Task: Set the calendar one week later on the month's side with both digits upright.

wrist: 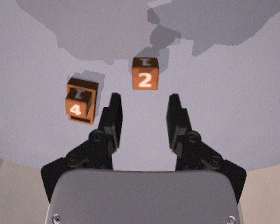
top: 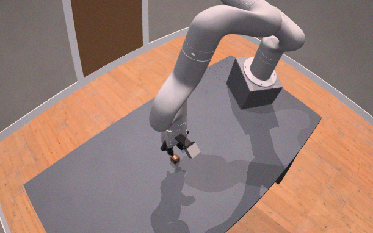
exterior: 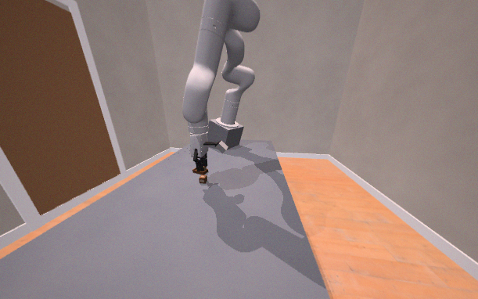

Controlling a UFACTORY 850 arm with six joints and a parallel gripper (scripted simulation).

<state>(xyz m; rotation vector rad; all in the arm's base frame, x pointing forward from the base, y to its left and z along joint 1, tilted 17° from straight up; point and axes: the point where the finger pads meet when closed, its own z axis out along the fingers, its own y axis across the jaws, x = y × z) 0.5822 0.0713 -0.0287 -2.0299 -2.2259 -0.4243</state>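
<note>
The number cube is 8 cm below my hand. The rest, counted from my hand: brown wooden calendar tray 9 cm behind, 6 cm to the right, 8 cm below.
</note>
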